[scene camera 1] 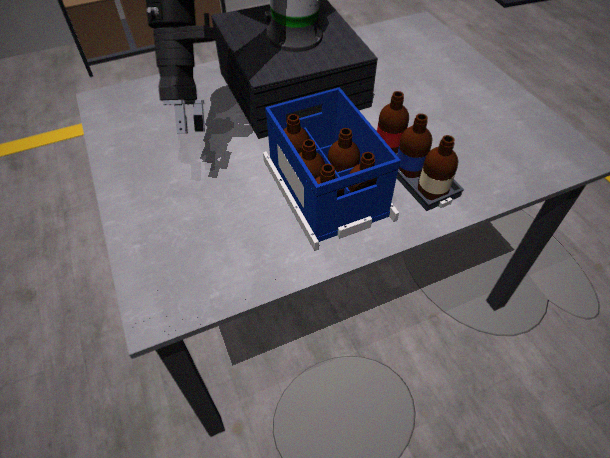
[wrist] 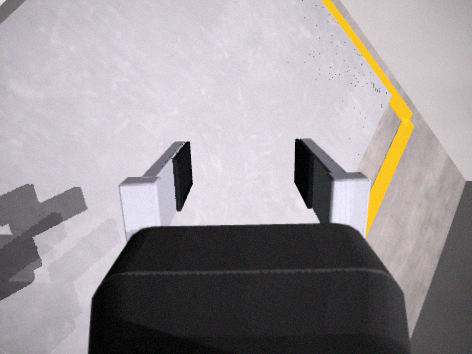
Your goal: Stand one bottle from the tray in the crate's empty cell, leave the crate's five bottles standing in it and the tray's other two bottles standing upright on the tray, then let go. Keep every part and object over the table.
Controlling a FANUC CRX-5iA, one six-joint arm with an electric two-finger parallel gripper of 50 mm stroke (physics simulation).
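Pixels of known places: gripper, fingertip midpoint: [scene camera 1: 191, 132] [wrist: 242, 161]; arm's base, link origin: [scene camera 1: 294, 35].
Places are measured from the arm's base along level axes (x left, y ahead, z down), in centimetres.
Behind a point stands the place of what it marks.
Observation:
The blue crate [scene camera 1: 360, 209] {z 10.6, x -2.2, y 55.0 cm} stands upright on the table. Brown bottles stand in it: three [scene camera 1: 293, 131] {z 3.1, x -10.8, y 34.5 cm} [scene camera 1: 309, 160] {z 3.9, x -10.1, y 43.8 cm} [scene camera 1: 327, 175] {z 1.1, x -8.9, y 52.0 cm} along its left row, two [scene camera 1: 344, 152] {z 4.4, x -1.8, y 43.3 cm} [scene camera 1: 366, 164] {z 1.5, x -0.1, y 51.1 cm} in the right row's middle and front cells. The right row's back cell looks empty. The dark tray [scene camera 1: 428, 204] {z 14.4, x 14.7, y 55.4 cm} right of the crate bears three upright brown bottles in a row: red-labelled [scene camera 1: 393, 122] {z 6.3, x 14.1, y 35.0 cm} at the back, blue-labelled [scene camera 1: 415, 145] {z 6.2, x 15.3, y 44.4 cm} in the middle, cream-labelled [scene camera 1: 438, 167] {z 6.2, x 16.8, y 52.5 cm} at the front. My gripper [scene camera 1: 190, 124] {z -2.0, x -32.8, y 34.1 cm} [wrist: 242, 161] {z -2.0, x -32.8, y 34.1 cm} is open and empty, above the table left of the crate, pointing down.
White guide strips [scene camera 1: 292, 204] {z 14.0, x -14.9, y 46.2 cm} [scene camera 1: 355, 227] {z 14.6, x -3.5, y 56.4 cm} lie along the crate's base, and a small white block [scene camera 1: 445, 202] {z 15.4, x 19.3, y 55.4 cm} sits at the tray's front. The dark robot pedestal [scene camera 1: 315, 75] {z 2.0, x 0.4, y 16.7 cm} stands behind the crate. The table's [scene camera 1: 200, 240] {z 16.8, x -36.7, y 47.6 cm} left edge is near my gripper.

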